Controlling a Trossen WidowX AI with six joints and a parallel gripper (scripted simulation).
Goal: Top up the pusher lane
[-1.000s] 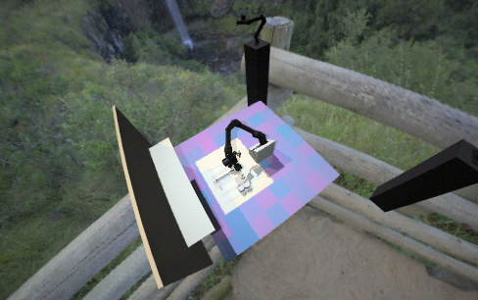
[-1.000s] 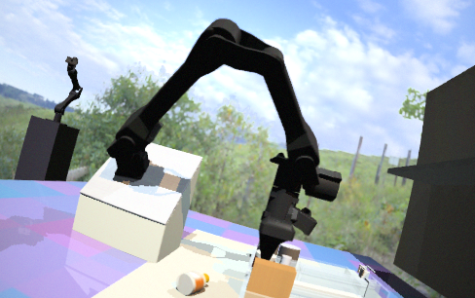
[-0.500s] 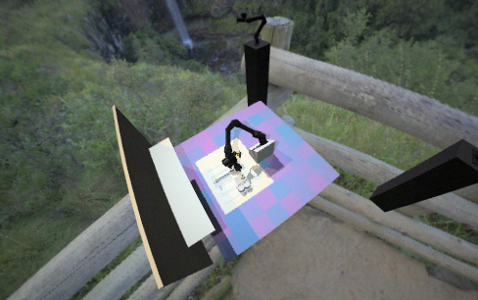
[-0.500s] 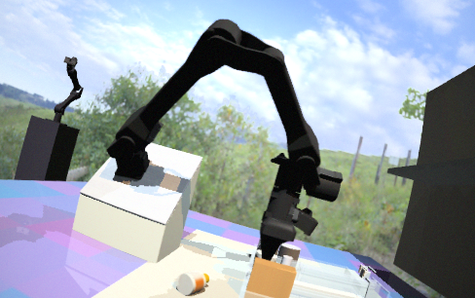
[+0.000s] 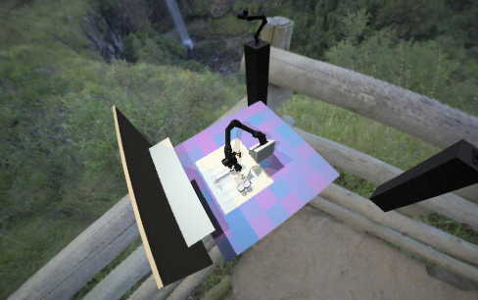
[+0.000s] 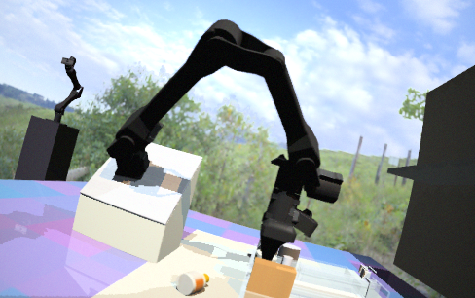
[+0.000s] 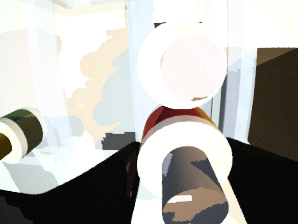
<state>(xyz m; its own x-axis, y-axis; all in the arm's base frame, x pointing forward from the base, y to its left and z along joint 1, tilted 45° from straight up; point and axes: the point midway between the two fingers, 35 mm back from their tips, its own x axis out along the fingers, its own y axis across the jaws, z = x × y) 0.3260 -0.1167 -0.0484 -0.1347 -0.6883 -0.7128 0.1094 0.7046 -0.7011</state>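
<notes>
Right now the tan block is 80 mm to the right of my gripper tip and 10 mm below it. From my gripper tip the other things lie so: clear lane 150 mm ahead, 10 mm to the left, 30 mm below.
</notes>
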